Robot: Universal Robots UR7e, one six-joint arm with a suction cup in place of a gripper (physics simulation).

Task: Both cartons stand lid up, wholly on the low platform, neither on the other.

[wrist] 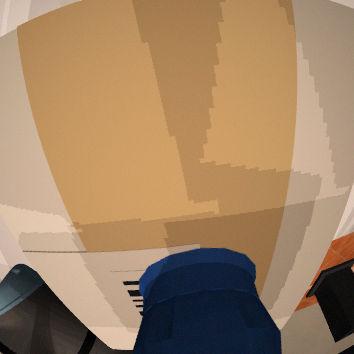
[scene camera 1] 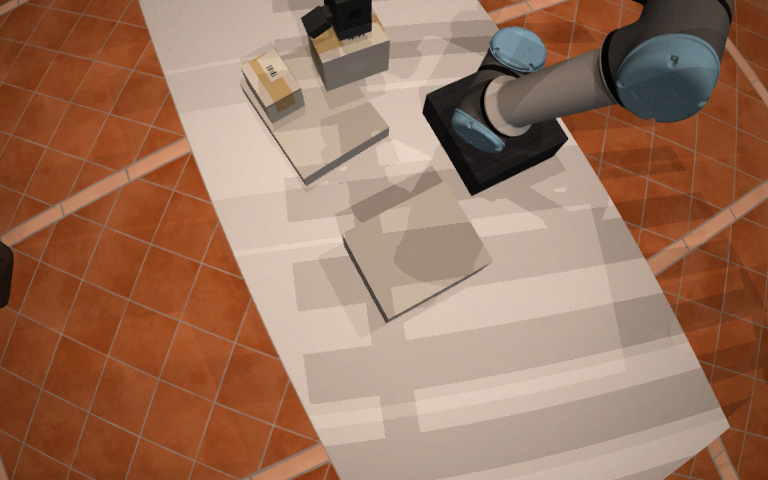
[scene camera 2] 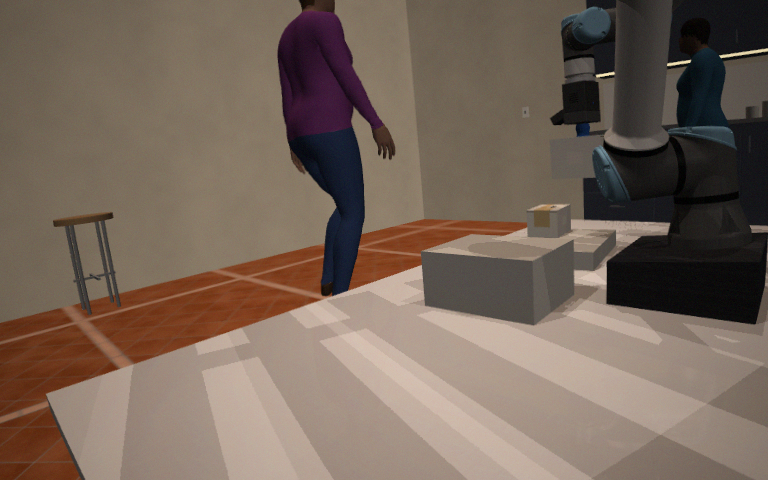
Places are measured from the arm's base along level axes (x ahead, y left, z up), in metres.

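Where they show: hand, tool point: [wrist: 193, 254] [scene camera 2: 583, 141]; arm's base, link origin: [scene camera 2: 708, 241].
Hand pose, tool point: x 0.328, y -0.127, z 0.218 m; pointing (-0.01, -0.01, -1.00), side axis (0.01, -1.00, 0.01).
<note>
Things, the pixels of their top centre, and the offset from my tool point.
- larger carton, top centre: [wrist: 190, 285] [scene camera 1: 347, 32] [scene camera 2: 581, 136] dz +0.014, dx +0.002, dy +0.002 m
- smaller carton, top centre: [scene camera 1: 269, 76] [scene camera 2: 549, 207] dz -0.190, dx +0.167, dy -0.099 m
- low platform, top centre: [scene camera 1: 311, 103] [scene camera 2: 562, 238] dz -0.273, dx +0.091, dy -0.041 m
- taller grey block, top centre: [scene camera 1: 418, 247] [scene camera 2: 497, 245] dz -0.201, dx +0.000, dy +0.398 m
The larger carton [scene camera 1: 356, 69] [scene camera 2: 569, 161] [wrist: 115, 125] hangs lid up from my suction gripper [scene camera 2: 582, 130] [wrist: 197, 265], whose blue cup meets its taped, barcoded top. It is level, well above the table, near the far right side of the low platform in scene camera 1. The smaller carton [scene camera 1: 284, 79] [scene camera 2: 547, 223] stands lid up at the far left corner of the low platform [scene camera 1: 351, 141] [scene camera 2: 587, 258]. The cartons are apart. The cup is hidden behind the tool body in scene camera 1.
A taller grey block [scene camera 1: 416, 249] [scene camera 2: 481, 285] stands nearer the cameras than the low platform. The arm's black base [scene camera 1: 509, 161] [scene camera 2: 679, 285] stands to the right. Two people [scene camera 2: 320, 79] [scene camera 2: 702, 84] and a stool [scene camera 2: 83, 219] are beyond the table.
</note>
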